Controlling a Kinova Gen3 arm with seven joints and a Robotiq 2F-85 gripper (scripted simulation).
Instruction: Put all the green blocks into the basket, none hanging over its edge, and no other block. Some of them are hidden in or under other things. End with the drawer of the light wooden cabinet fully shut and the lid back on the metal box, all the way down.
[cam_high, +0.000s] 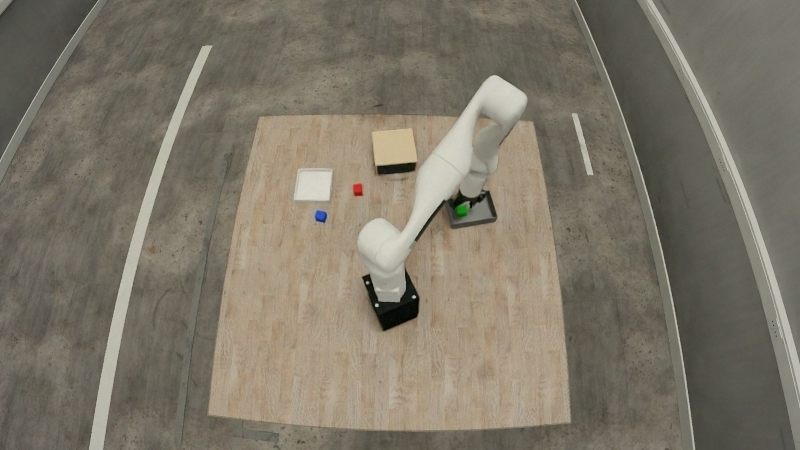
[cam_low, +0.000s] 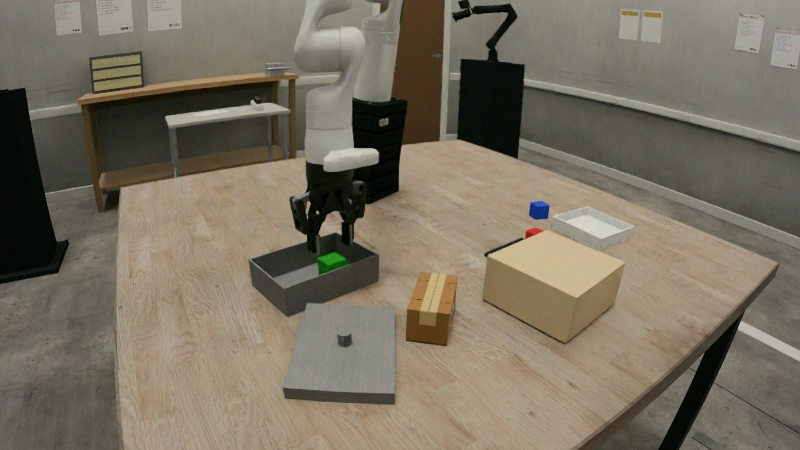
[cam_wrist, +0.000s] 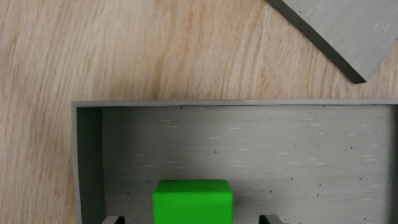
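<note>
Right now the grey metal box is 10 mm ahead of my hand, 40 mm to the right of it and 40 mm below it. Round my hand: small cardboard box: 190 mm ahead, 80 mm to the left, 30 mm below; lid: 200 mm ahead, 70 mm to the right, 50 mm below; drawer: 220 mm ahead, 270 mm to the left, 30 mm below.
</note>
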